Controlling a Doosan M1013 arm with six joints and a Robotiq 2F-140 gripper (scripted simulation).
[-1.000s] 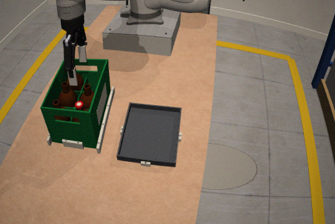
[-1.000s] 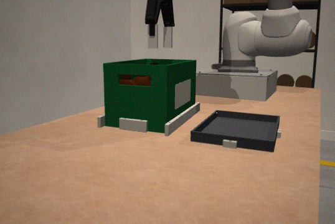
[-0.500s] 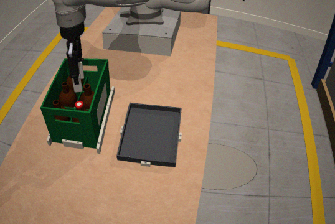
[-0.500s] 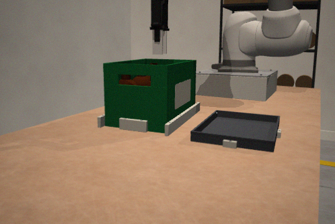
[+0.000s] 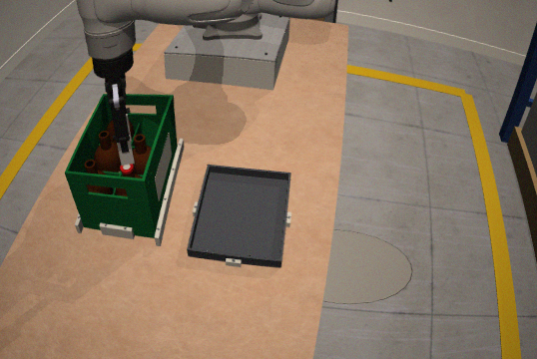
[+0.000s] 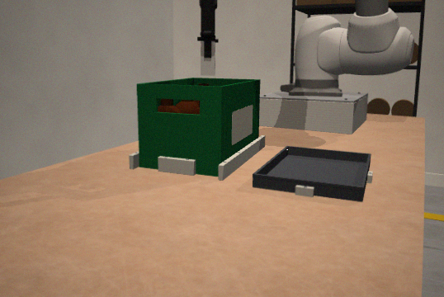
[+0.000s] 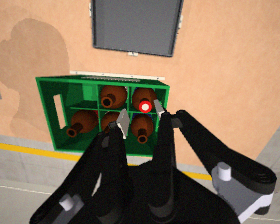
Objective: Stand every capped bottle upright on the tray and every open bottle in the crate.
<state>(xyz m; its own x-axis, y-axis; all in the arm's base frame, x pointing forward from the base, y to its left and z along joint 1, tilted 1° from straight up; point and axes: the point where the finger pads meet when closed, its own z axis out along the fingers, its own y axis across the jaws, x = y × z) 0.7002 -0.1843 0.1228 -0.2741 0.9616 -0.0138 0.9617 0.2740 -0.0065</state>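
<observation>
Right now my hand is 1 cm short of the bottle and 14 cm above it. Round my hand: crate: 8 cm behind, 4 cm to the right, 14 cm below; dark grey tray: 1 cm behind, 23 cm to the left, 21 cm below.
</observation>
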